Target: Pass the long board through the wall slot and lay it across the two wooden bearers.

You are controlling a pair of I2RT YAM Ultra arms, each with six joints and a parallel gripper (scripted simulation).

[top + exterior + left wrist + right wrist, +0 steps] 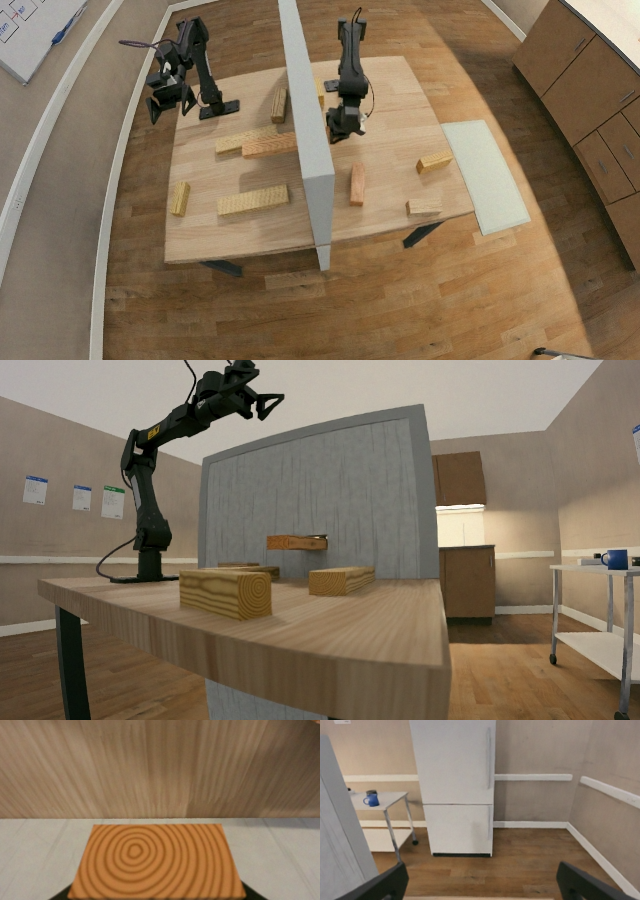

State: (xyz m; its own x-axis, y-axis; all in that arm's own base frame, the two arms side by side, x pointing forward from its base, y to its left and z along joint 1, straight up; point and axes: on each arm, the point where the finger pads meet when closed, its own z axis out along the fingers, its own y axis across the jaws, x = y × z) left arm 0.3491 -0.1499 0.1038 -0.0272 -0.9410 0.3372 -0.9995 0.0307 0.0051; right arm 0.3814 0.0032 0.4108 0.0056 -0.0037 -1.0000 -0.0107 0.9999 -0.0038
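Right now the long board is 310 mm to the left of my right hand, 310 mm below it and 40 mm behind it. Also, from my right hand: small block 390 mm below, 160 mm to the right, 50 mm ahead.
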